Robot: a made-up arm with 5 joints.
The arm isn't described. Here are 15 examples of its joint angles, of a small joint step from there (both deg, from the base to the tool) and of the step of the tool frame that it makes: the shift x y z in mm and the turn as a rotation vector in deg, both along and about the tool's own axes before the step.
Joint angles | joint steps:
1: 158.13 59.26 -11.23 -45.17 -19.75 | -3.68 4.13 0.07 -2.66 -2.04
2: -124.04 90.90 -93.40 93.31 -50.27 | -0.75 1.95 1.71 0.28 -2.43
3: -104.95 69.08 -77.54 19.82 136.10 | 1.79 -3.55 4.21 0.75 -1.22
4: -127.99 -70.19 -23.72 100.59 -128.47 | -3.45 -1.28 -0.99 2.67 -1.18
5: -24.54 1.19 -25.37 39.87 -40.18 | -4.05 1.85 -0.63 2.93 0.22
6: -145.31 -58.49 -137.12 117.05 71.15 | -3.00 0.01 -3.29 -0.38 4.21
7: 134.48 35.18 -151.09 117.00 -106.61 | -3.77 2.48 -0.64 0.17 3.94
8: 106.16 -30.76 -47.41 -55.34 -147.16 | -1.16 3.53 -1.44 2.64 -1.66
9: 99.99 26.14 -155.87 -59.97 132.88 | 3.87 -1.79 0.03 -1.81 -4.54
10: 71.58 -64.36 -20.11 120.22 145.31 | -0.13 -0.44 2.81 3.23 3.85
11: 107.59 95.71 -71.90 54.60 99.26 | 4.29 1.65 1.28 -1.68 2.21
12: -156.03 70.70 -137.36 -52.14 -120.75 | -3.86 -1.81 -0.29 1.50 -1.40
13: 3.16 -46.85 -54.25 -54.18 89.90 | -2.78 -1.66 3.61 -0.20 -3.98
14: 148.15 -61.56 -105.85 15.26 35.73 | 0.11 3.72 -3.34 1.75 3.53
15: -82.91 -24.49 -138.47 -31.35 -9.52 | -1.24 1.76 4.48 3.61 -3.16
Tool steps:
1: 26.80 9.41 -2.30 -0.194 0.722 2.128
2: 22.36 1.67 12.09 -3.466 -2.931 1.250
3: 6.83 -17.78 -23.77 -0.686 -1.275 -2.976
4: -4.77 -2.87 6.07 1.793 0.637 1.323
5: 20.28 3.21 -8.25 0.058 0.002 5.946
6: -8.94 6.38 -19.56 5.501 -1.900 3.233
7: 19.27 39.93 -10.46 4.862 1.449 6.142
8: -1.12 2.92 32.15 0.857 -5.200 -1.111
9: 9.51 26.37 -11.52 -2.280 -2.005 2.159
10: 11.98 5.75 13.96 6.491 1.899 -1.108
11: 15.17 24.39 0.17 4.337 -1.082 -1.121
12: 7.06 46.26 -24.16 -4.659 -0.862 -0.165
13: -5.05 -5.12 -12.44 -2.748 -1.856 -5.966
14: 23.80 15.19 13.32 1.010 3.302 2.401
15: -0.42 45.38 -27.11 -10.501 1.014 2.227
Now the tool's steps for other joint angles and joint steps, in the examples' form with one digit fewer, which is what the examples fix.
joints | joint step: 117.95 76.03 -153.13 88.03 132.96 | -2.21 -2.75 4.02 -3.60 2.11
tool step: -27.8 -16.9 10.1 0.89 1.58 4.55
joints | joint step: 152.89 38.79 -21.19 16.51 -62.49 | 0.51 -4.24 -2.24 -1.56 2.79
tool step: -16.8 -18.5 -18.6 5.33 4.86 -4.27
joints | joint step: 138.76 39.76 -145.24 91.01 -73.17 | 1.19 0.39 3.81 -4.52 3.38
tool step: 9.9 -3.4 22.5 1.67 0.92 1.23
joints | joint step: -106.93 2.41 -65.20 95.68 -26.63 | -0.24 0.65 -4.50 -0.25 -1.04
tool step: -11.2 -14.0 -14.7 2.66 -0.70 -3.15
